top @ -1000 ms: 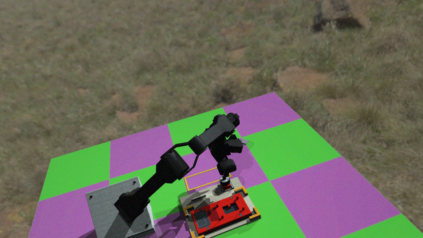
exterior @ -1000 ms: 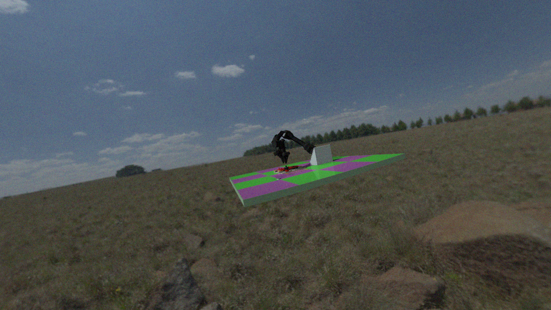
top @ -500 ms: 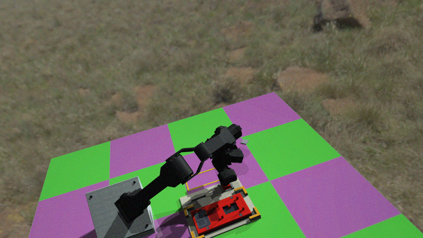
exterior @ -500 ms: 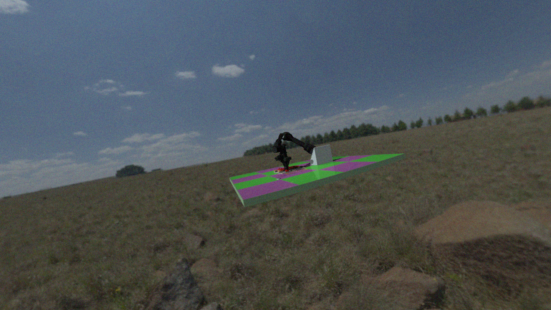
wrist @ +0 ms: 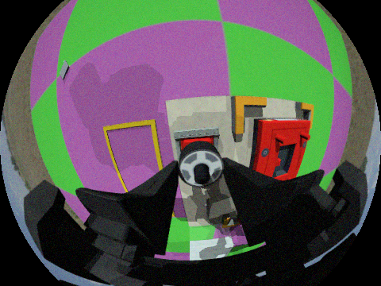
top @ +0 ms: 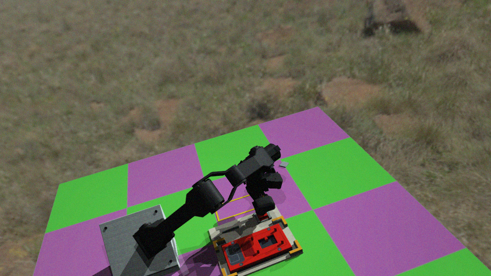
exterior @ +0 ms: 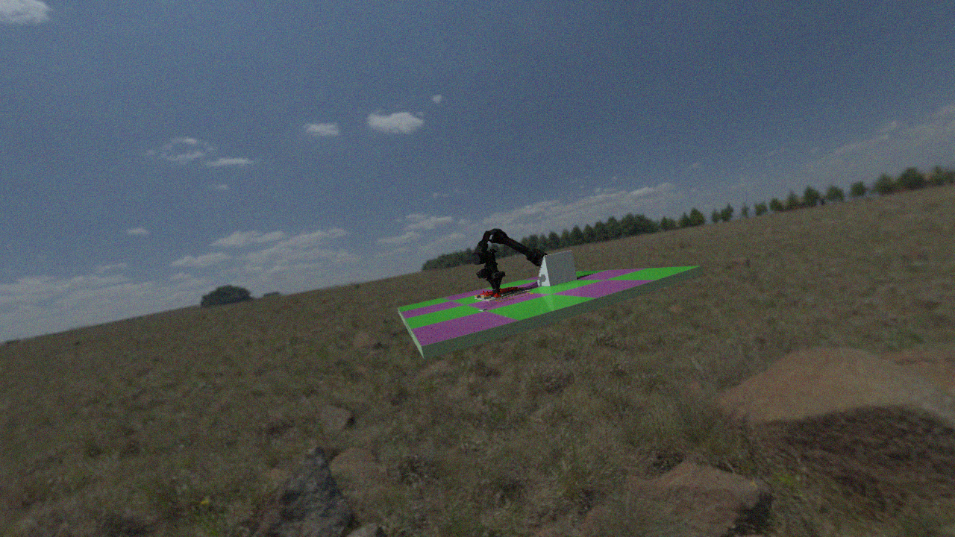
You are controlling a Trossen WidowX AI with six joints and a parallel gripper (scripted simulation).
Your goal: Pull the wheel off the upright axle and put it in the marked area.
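The black upright axle lies right at my gripper tip. Also, from my gripper tip: grey fixture board (70 mm behind, 90 mm to the right, 30 mm below).
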